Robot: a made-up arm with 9 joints. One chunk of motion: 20 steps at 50 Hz.
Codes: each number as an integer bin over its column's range. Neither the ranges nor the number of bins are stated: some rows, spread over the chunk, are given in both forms.
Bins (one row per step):
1: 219 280 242 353 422 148
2: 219 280 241 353 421 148
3: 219 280 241 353 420 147
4: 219 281 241 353 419 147
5: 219 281 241 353 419 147
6: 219 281 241 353 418 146
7: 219 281 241 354 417 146
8: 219 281 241 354 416 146
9: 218 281 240 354 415 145
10: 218 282 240 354 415 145
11: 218 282 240 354 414 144
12: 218 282 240 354 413 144
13: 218 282 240 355 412 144
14: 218 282 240 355 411 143
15: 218 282 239 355 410 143
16: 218 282 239 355 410 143
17: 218 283 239 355 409 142
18: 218 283 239 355 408 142
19: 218 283 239 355 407 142
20: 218 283 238 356 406 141
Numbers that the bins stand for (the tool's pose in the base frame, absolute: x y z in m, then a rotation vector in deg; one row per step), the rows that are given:
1: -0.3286 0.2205 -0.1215 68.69 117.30 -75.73
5: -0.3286 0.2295 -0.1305 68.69 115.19 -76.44
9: -0.3376 0.2295 -0.1395 69.39 112.37 -77.85
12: -0.3376 0.2386 -0.1395 69.39 110.96 -78.55
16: -0.3376 0.2386 -0.1485 70.10 108.85 -79.26
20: -0.3376 0.2476 -0.1575 70.80 106.03 -80.67
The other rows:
2: -0.3286 0.2205 -0.1305 68.69 116.59 -75.73
3: -0.3286 0.2205 -0.1305 68.69 115.89 -76.44
4: -0.3286 0.2295 -0.1305 68.69 115.19 -76.44
6: -0.3286 0.2295 -0.1305 68.69 114.48 -77.14
7: -0.3286 0.2295 -0.1305 69.39 113.78 -77.14
8: -0.3286 0.2295 -0.1305 69.39 113.07 -77.14
10: -0.3376 0.2386 -0.1395 69.39 112.37 -77.85
11: -0.3376 0.2386 -0.1395 69.39 111.66 -78.55
13: -0.3376 0.2386 -0.1395 70.10 110.25 -78.55
14: -0.3376 0.2386 -0.1395 70.10 109.55 -79.26
15: -0.3376 0.2386 -0.1485 70.10 108.85 -79.26
17: -0.3376 0.2476 -0.1485 70.10 108.14 -79.96
18: -0.3376 0.2476 -0.1485 70.10 107.44 -79.96
19: -0.3376 0.2476 -0.1485 70.10 106.73 -79.96

